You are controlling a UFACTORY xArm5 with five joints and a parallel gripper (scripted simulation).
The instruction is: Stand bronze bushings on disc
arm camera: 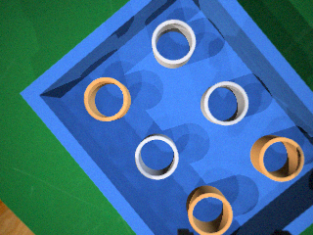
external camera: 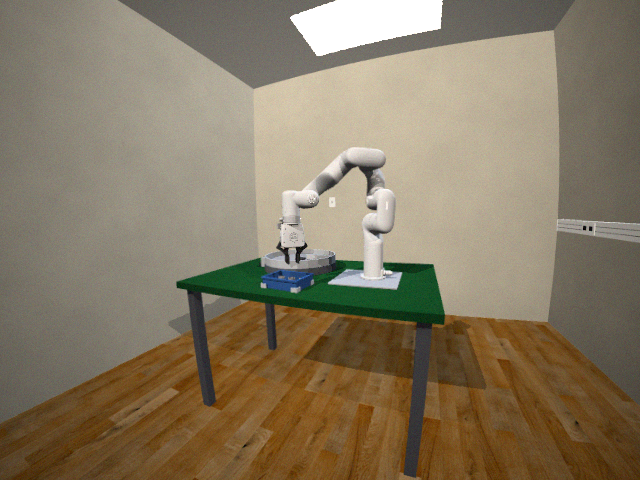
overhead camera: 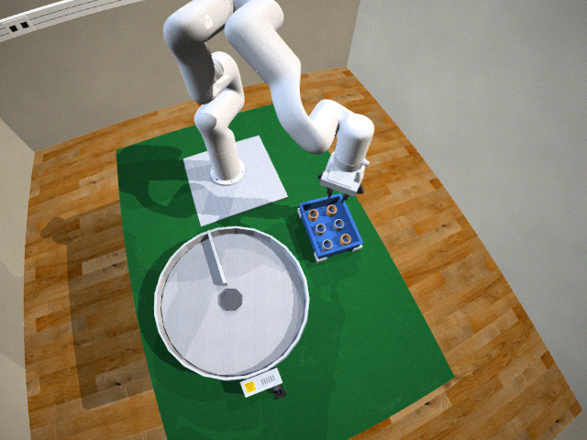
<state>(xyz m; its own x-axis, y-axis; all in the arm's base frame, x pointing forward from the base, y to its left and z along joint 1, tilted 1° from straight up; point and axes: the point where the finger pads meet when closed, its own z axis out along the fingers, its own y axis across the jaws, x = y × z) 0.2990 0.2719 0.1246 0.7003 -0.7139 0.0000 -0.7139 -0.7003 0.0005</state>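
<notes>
Right now my hand is 11 cm above the blue crate, 5 cm short of it and 3 cm to the left of it. Also, from my hand: grey turntable disc (39 cm to the right, 16 cm ahead, 8 cm below).
</notes>
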